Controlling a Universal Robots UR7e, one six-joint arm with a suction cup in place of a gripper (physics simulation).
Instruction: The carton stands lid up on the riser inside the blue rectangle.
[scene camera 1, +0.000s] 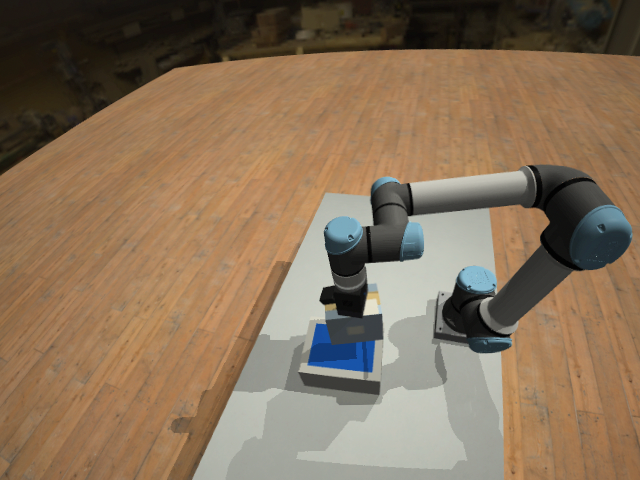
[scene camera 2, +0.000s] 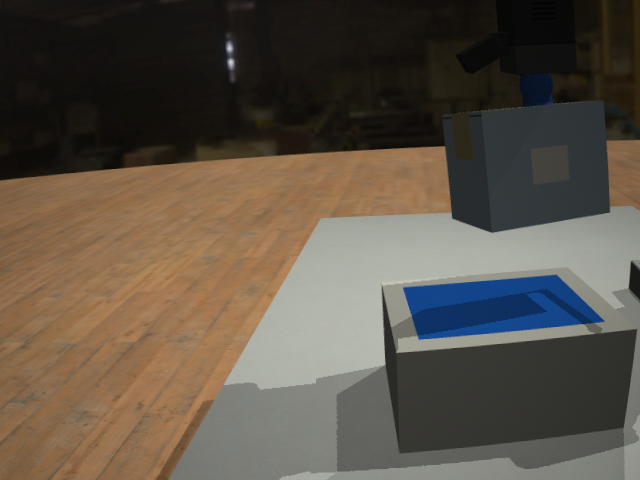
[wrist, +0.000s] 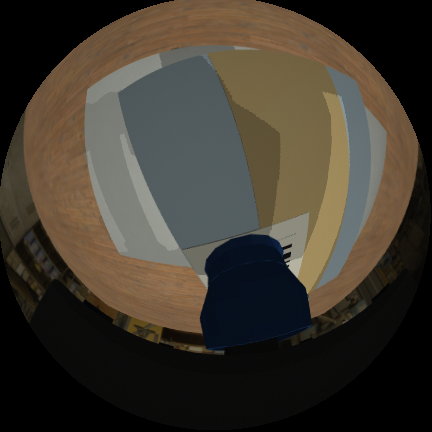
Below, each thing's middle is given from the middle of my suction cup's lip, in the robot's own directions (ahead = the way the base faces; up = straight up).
The carton (scene camera 2: 510, 168) is 10 mm ahead of my suction cup, 20 mm to the right of it and 80 mm below it. From my suction cup the other things lie so: riser (scene camera 2: 475, 360): 50 mm ahead, 10 mm to the left, 290 mm below.
